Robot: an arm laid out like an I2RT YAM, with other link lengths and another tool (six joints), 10 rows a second.
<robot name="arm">
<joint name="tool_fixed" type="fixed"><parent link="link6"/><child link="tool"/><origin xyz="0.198 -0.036 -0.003" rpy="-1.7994 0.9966 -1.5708"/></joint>
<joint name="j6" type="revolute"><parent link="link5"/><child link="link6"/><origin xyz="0.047 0 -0.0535"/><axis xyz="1 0 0"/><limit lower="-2.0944" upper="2.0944"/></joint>
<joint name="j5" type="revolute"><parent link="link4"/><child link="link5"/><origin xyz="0.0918 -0.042 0.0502"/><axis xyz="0 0 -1"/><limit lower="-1.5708" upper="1.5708"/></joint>
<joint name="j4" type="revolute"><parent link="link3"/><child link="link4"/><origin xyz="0.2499 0.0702 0.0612"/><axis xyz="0 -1 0"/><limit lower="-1.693" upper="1.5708"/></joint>
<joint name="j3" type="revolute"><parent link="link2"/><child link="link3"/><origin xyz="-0.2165 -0.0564 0"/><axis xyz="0 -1 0"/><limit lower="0" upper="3.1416"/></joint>
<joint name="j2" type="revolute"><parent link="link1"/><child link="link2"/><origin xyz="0.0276 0.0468 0.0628"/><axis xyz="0 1 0"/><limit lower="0" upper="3.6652"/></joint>
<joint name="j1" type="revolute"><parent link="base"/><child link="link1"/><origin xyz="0 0 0.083"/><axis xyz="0 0 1"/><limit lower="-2.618" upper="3.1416"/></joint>
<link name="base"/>
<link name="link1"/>
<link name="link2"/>
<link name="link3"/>
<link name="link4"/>
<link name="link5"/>
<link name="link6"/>
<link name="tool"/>
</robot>
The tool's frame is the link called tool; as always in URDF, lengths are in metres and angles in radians.
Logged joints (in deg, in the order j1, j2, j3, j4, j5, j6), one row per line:
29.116, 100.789, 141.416, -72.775, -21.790, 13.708
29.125, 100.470, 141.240, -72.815, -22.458, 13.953
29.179, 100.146, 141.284, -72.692, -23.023, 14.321
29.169, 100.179, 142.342, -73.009, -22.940, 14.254
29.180, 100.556, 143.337, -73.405, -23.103, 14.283
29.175, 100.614, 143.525, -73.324, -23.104, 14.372
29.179, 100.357, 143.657, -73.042, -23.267, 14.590
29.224, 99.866, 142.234, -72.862, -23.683, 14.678
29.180, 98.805, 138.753, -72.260, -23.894, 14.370
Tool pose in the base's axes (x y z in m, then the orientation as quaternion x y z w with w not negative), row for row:
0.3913, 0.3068, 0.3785, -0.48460, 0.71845, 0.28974, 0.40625
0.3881, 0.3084, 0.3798, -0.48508, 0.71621, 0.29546, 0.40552
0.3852, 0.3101, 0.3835, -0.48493, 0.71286, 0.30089, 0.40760
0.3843, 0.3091, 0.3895, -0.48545, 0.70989, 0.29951, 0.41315
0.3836, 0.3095, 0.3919, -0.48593, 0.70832, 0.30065, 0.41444
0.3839, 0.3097, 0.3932, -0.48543, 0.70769, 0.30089, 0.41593
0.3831, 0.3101, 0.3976, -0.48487, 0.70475, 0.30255, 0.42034
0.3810, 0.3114, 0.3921, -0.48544, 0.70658, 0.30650, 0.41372
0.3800, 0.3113, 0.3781, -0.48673, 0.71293, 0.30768, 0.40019
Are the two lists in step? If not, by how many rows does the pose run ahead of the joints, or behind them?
They are in step.
